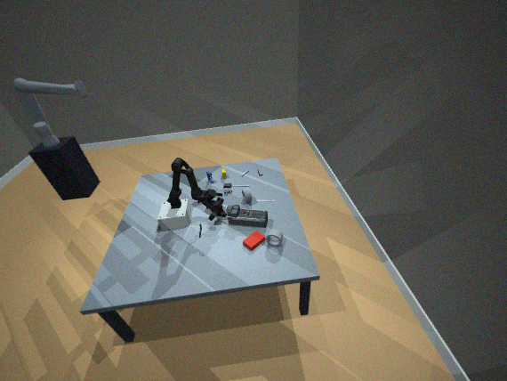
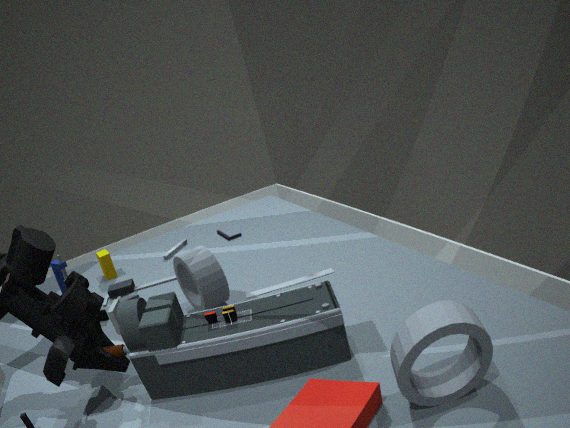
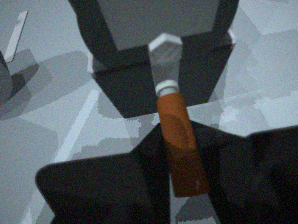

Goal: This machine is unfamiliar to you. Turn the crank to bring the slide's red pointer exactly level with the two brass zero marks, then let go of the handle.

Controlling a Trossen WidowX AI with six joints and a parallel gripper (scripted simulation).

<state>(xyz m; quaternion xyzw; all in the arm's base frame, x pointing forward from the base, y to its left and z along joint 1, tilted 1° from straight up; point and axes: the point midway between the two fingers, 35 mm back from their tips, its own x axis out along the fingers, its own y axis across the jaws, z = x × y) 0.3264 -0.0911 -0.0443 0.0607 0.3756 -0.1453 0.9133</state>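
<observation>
My gripper tip is 20 mm past the brown handle, 10 mm to the right of it and 30 mm below it. The rest, counted from my gripper tip: yellow block 20 mm behind, 550 mm to the left; then blue clamp 140 mm behind, 500 mm to the left, 20 mm above; then red pointer 140 mm ahead, 40 mm to the right, 50 mm above.
</observation>
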